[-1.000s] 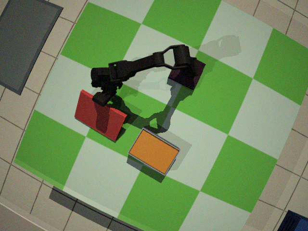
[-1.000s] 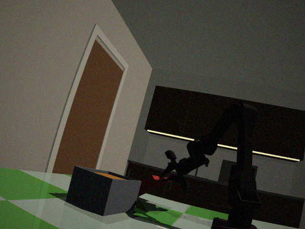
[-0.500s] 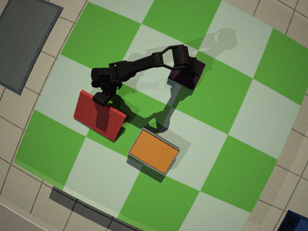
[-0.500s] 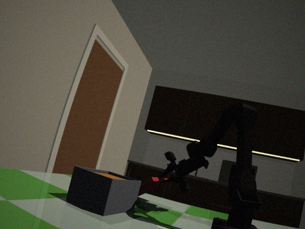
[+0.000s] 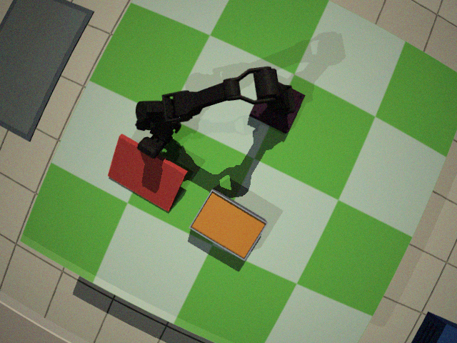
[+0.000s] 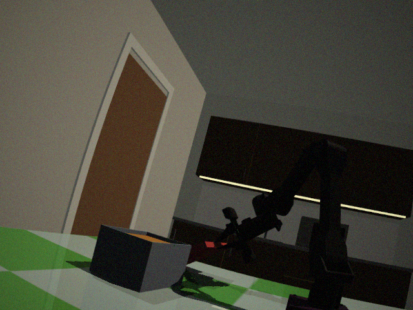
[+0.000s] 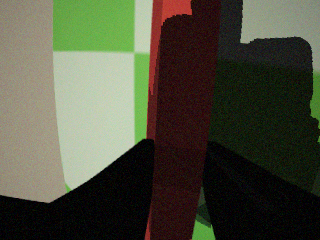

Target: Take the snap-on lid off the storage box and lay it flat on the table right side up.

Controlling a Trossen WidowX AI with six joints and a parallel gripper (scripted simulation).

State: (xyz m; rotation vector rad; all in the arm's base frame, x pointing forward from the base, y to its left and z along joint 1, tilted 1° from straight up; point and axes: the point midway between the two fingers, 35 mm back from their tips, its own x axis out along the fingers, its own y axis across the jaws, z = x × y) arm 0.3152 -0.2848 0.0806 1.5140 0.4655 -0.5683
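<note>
The flat red lid lies 7 cm ahead of my gripper tip and 5 cm below it. The rest, counted from my gripper tip: grey storage box 8 cm ahead, 31 cm to the left, 6 cm below.
</note>
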